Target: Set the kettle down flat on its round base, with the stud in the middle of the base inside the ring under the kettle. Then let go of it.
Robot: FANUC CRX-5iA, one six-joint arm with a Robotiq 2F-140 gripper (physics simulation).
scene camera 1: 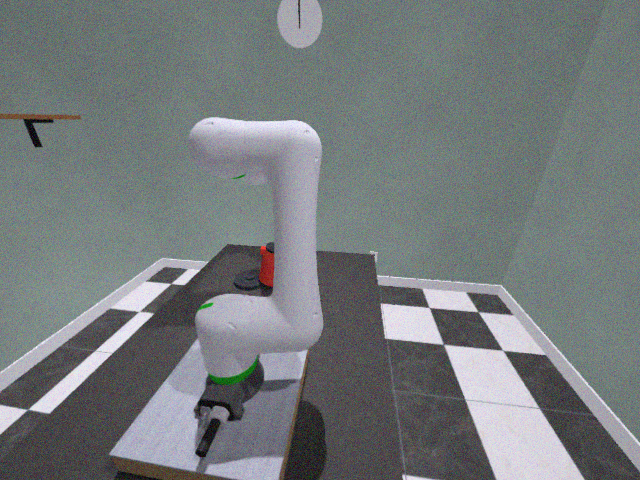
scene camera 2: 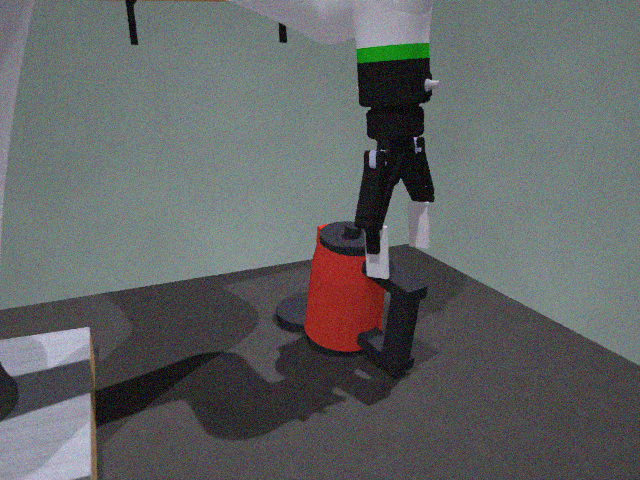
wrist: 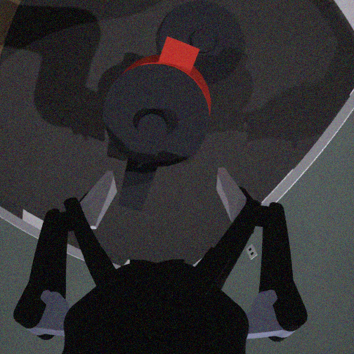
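You'd find my gripper (scene camera 2: 400, 260) in scene camera 2, and the wrist view has my gripper (wrist: 165, 179) in it as well.
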